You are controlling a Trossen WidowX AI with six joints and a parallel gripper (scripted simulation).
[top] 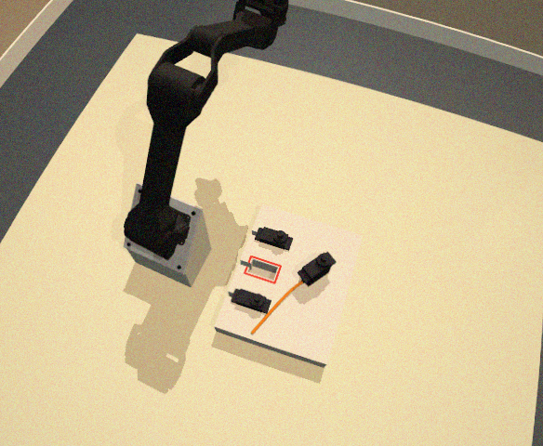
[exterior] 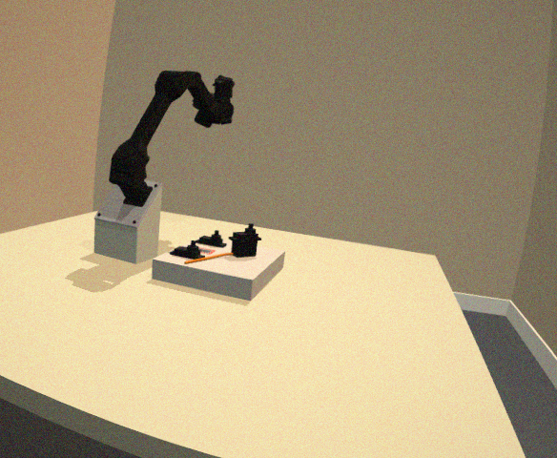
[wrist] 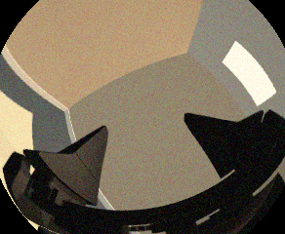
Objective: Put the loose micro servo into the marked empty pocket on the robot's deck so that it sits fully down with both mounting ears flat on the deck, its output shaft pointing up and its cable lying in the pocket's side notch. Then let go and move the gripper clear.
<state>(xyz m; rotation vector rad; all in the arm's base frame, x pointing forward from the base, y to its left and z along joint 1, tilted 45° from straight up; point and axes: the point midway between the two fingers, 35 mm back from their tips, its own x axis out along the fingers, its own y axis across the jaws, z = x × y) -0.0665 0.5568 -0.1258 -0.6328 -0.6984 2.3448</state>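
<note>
Now: the white deck block 470 mm to the right of my gripper tip, 450 mm below it and 380 mm ahead of it.
</note>
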